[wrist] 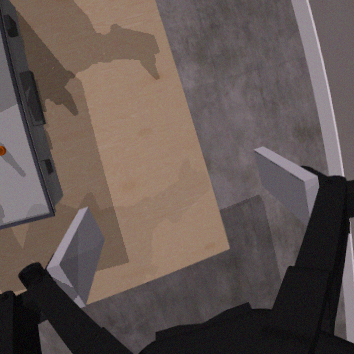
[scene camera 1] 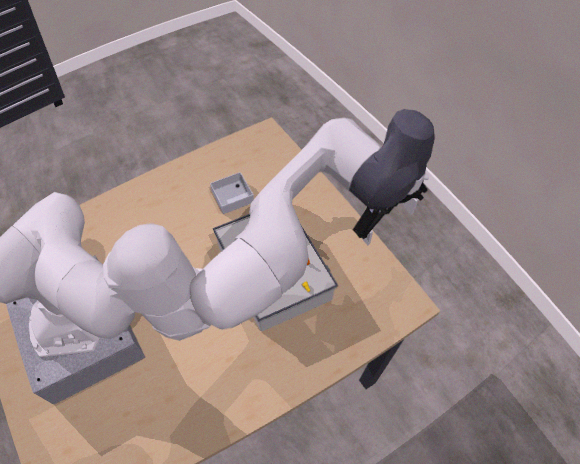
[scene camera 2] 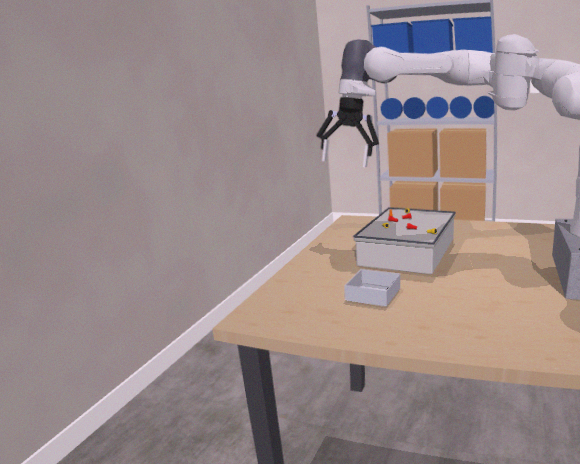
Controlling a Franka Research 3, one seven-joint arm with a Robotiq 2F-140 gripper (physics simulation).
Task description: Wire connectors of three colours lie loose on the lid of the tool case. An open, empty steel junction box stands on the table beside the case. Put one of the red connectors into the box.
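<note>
Three red connectors [scene camera 2: 393, 219] [scene camera 2: 407, 216] [scene camera 2: 411, 227] lie on the lid of the grey tool case [scene camera 1: 300, 308] [scene camera 2: 395, 256] [wrist: 17, 192]; the arm hides them in scene view 1. Yellow connectors [scene camera 1: 306, 286] [scene camera 2: 432, 231] [scene camera 2: 386, 225] [scene camera 2: 407, 210] and an orange one [scene camera 1: 308, 262] [scene camera 2: 391, 213] [wrist: 2, 150] are on the lid too. The open steel junction box [scene camera 1: 238, 204] [scene camera 2: 366, 295] stands beside the case and looks empty. My gripper [scene camera 1: 390, 223] [scene camera 2: 345, 156] [wrist: 176, 195] is open and empty, fingers pointing down, high above and off to the side of the case, near the table's edge.
The wooden table [scene camera 1: 165, 185] [scene camera 2: 300, 320] [wrist: 145, 150] carries the arm's base block [scene camera 1: 95, 380]. A shelf rack [scene camera 2: 495, 150] with blue bins and brown boxes stands behind the table. A dark drawer cabinet [scene camera 1: 25, 60] stands on the floor. A wall rises beyond the table's edge on the gripper's side.
</note>
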